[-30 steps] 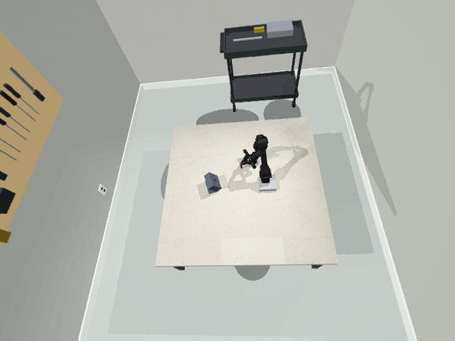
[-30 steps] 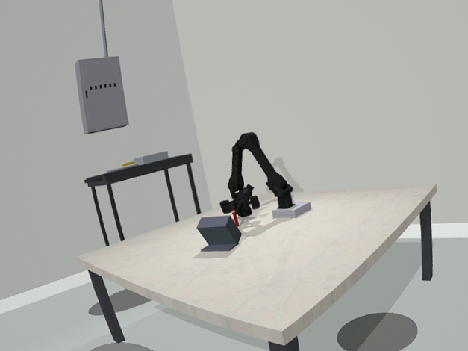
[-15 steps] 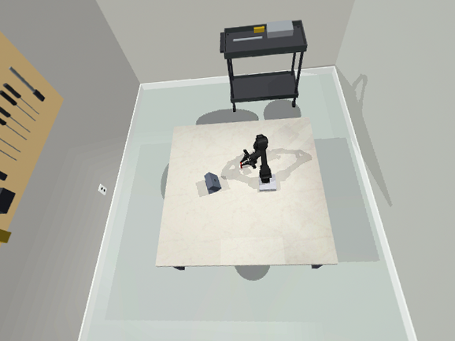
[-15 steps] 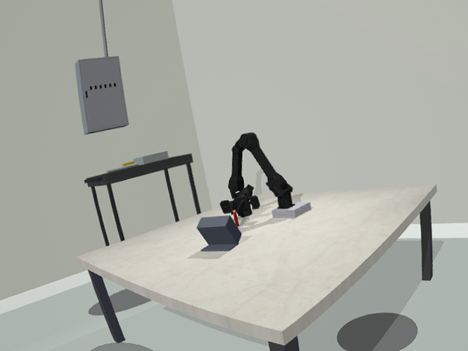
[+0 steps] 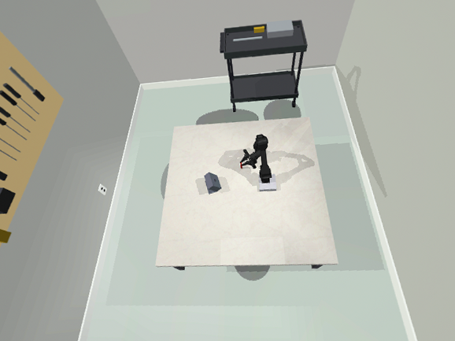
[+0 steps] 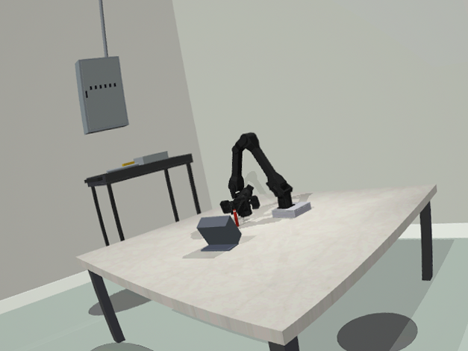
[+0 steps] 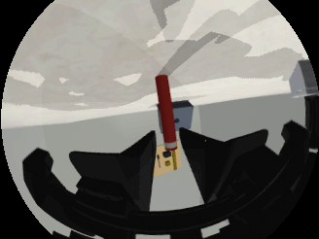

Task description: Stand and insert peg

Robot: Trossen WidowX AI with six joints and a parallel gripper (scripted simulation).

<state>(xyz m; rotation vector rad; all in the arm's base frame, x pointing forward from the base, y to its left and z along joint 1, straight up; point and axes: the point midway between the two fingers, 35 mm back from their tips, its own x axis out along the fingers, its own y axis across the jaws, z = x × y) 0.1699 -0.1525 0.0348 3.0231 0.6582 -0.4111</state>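
My gripper tip is 10 mm above the red peg. The rest, counted from my gripper tip: sloped panel 230 mm ahead, 160 mm to the left.
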